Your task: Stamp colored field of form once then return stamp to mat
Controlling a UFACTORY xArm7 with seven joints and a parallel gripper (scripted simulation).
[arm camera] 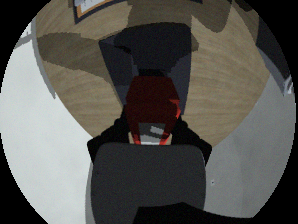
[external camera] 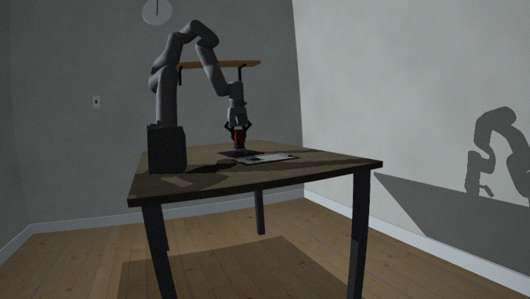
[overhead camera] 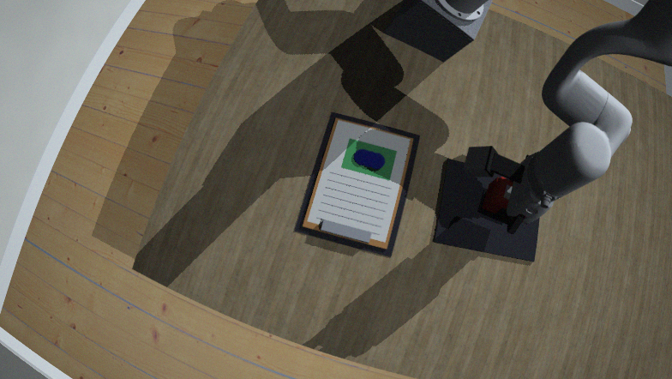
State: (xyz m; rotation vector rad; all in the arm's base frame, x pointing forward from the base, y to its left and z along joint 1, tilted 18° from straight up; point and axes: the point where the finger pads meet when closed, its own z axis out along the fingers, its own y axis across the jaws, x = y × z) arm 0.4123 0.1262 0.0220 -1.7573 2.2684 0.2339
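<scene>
Now: the mat 9 cm below my hand. From my hand the other things lie so: red stamp 2 cm below.
</scene>
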